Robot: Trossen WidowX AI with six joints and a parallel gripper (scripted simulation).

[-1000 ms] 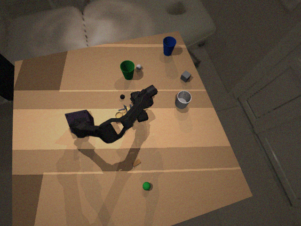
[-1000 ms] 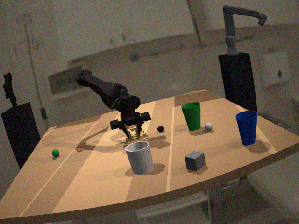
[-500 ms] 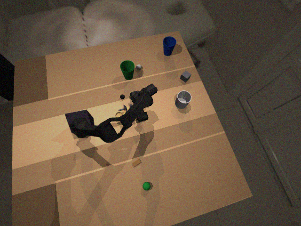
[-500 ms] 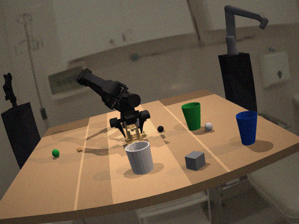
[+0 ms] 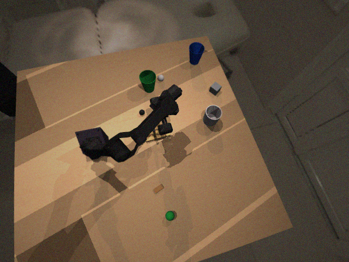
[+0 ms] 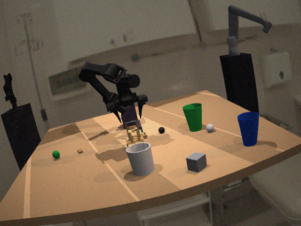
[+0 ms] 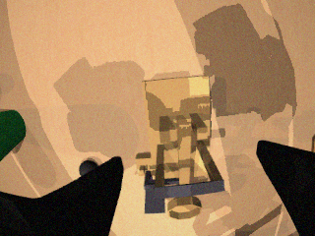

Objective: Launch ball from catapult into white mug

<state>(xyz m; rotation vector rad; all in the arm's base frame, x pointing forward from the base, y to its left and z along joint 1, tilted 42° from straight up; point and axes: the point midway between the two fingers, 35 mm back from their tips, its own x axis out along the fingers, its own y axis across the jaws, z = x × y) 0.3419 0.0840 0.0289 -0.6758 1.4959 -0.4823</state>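
My gripper tip is now 90 mm past the black ball, 130 mm to the right of it and 110 mm above it. From my gripper tip the other things lie so: green cup (30 mm behind, 290 mm to the left, 90 mm below); then white mug (290 mm ahead, 20 mm to the left, 100 mm below); then catapult (70 mm behind, 10 mm to the left, 70 mm below).
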